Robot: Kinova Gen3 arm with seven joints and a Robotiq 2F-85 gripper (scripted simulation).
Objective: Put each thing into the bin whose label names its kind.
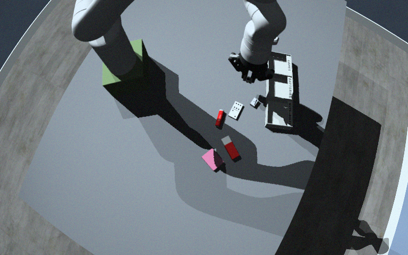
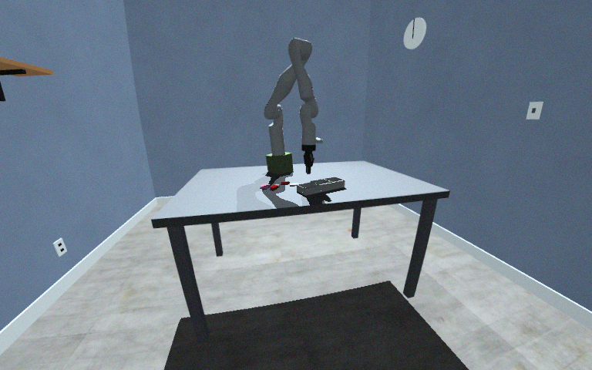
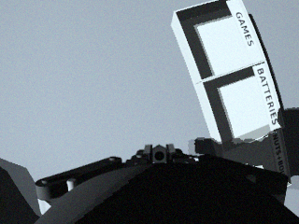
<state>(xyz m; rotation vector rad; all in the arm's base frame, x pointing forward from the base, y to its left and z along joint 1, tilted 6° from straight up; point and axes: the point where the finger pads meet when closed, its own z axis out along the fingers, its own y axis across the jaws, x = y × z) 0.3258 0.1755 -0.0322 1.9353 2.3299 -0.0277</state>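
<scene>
The red battery is 130 mm to the right of my hand, 80 mm below it and 10 mm behind it. The rest, counted from my hand: white domino 80 mm to the right, 80 mm below, 10 mm ahead; nut 20 mm below; bin row 90 mm ahead, 60 mm to the left, 60 mm below.
</scene>
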